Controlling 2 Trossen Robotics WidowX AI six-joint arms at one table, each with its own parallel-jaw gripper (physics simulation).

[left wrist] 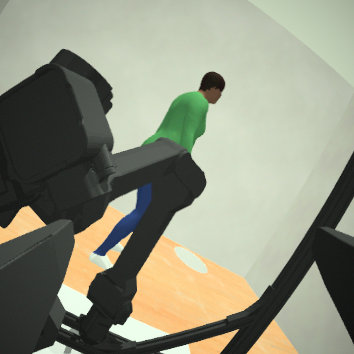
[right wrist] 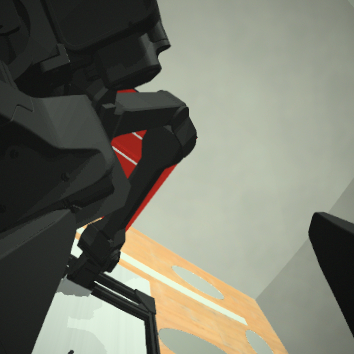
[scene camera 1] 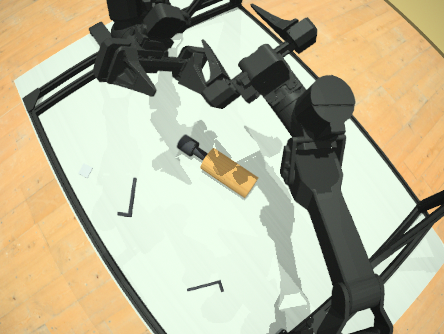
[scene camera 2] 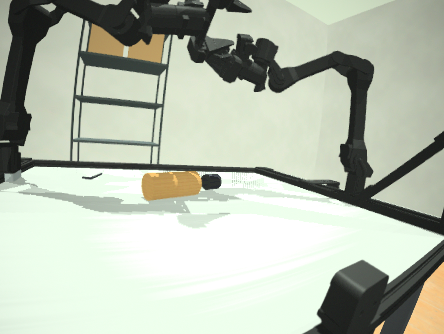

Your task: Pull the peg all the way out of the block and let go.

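Seen in the pictures: left gripper, fingertip midpoint: [left wrist: 197, 237] [scene camera 1: 227, 21] [scene camera 2: 241, 27]; right gripper, fingertip midpoint: [right wrist: 196, 222] [scene camera 1: 182, 93] [scene camera 2: 197, 47]; left arm's base, origin of the base link: [right wrist: 80, 275] [scene camera 2: 3, 171]; right arm's base, origin of the base link: [left wrist: 92, 328] [scene camera 2: 353, 194].
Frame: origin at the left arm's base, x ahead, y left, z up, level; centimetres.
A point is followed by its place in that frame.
Note:
The wooden cylinder block [scene camera 1: 230, 173] @[x 37.6, y -17.5, z 3.5 cm] [scene camera 2: 171, 185] @[x 37.1, y -21.4, z 1.5 cm] lies on its side on the white table. The black peg [scene camera 1: 188, 145] @[x 48.9, y -15.0, z 2.6 cm] [scene camera 2: 211, 181] @[x 48.5, y -17.5, z 1.3 cm] sticks out of one end; its thick head and part of its thinner shaft show, and the rest is hidden inside the block. My left gripper [scene camera 1: 228, 23] @[x 48.9, y -23.0, z 37.2 cm] [left wrist: 197, 237] @[x 48.9, y -23.0, z 37.2 cm] is open and empty, raised high above the table and away from the block. My right gripper [scene camera 1: 181, 91] @[x 44.0, y -10.9, z 34.5 cm] [right wrist: 196, 222] @[x 44.0, y -10.9, z 34.5 cm] is open and empty, also raised, beyond the peg's head in scene camera 1. Neither gripper touches the peg or block. Both wrist views look past them.
The two arms are close together up high. Dark L-shaped marks [scene camera 1: 131, 197] @[x 48.9, y 2.5, z -1.1 cm] [scene camera 1: 206, 286] @[x 22.4, y 2.6, z -1.4 cm] and a small pale square [scene camera 1: 85, 171] @[x 62.1, y 8.0, z -1.6 cm] lie on the table. A black frame rail [scene camera 2: 140, 165] @[x 38.2, y 15.3, z -0.4 cm] edges it. A shelf unit [scene camera 2: 120, 102] and a person in green [left wrist: 180, 117] are in the background.

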